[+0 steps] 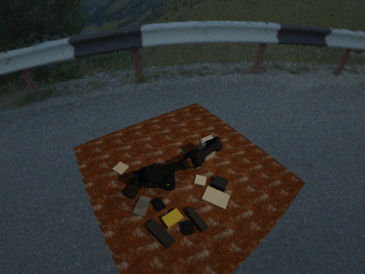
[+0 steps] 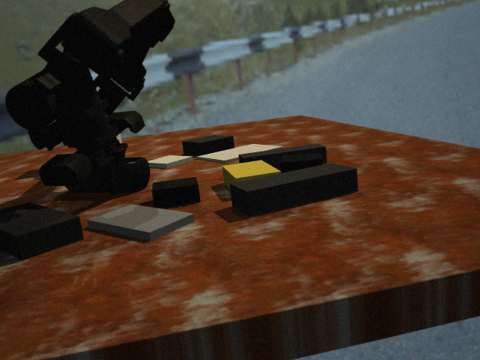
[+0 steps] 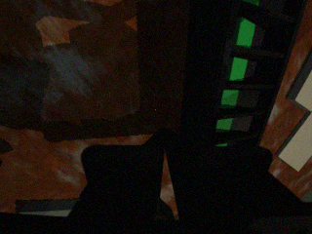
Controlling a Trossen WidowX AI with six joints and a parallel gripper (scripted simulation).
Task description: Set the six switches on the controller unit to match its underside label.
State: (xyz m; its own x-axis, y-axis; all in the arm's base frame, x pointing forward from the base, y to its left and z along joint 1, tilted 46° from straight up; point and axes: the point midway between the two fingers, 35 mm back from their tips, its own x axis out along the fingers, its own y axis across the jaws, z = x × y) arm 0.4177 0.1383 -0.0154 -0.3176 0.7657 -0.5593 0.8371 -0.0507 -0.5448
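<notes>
My gripper tip is 24 cm past the cream tile and 7 cm to the right of it. Also, from my gripper tip: cream plate 26 cm behind, 22 cm to the left; grey plate 16 cm ahead, 6 cm to the left; yellow block 4 cm ahead, 21 cm to the left, 1 cm above.
</notes>
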